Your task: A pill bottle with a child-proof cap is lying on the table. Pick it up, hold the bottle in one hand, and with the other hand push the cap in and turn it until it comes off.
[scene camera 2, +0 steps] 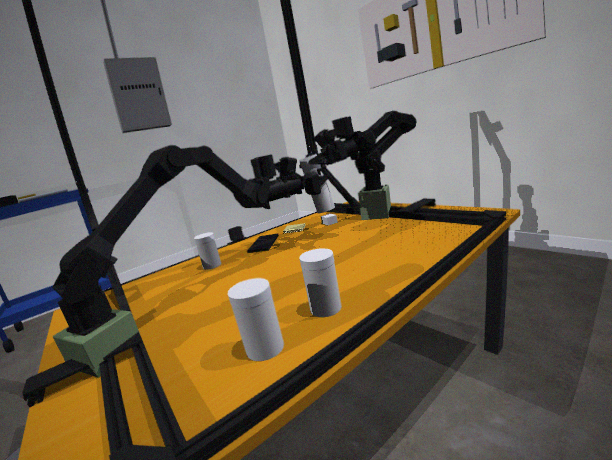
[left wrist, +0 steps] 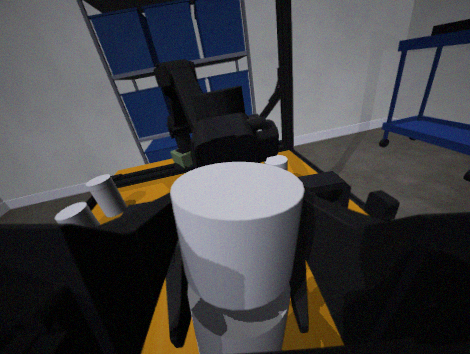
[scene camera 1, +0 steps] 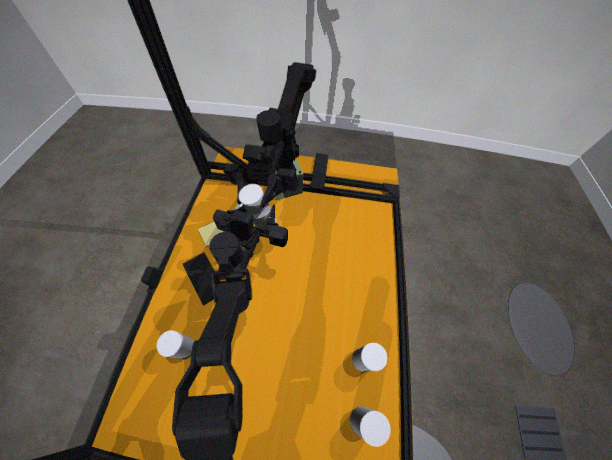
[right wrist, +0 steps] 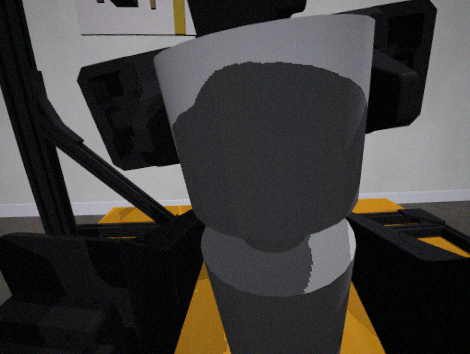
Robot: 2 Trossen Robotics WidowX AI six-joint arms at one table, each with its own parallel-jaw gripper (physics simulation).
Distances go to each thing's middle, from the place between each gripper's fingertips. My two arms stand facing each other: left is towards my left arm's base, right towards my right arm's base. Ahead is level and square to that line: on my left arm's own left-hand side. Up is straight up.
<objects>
Now: the white cap [left wrist: 237, 222] 10 mm behind my right hand, 30 mm to the right of it and 50 mm above it. Round my right hand: pill bottle [scene camera 1: 259, 220] (20 mm to the right, 20 mm below); black slab [scene camera 1: 199, 268] (180 mm behind, 150 mm to the right, 190 mm below).
Right now my left hand is 2 cm to the right of the white cap. From my left hand the other things lie so: pill bottle (1 cm ahead, 2 cm to the left, 7 cm below); black slab (16 cm behind, 10 cm to the right, 24 cm below).
</objects>
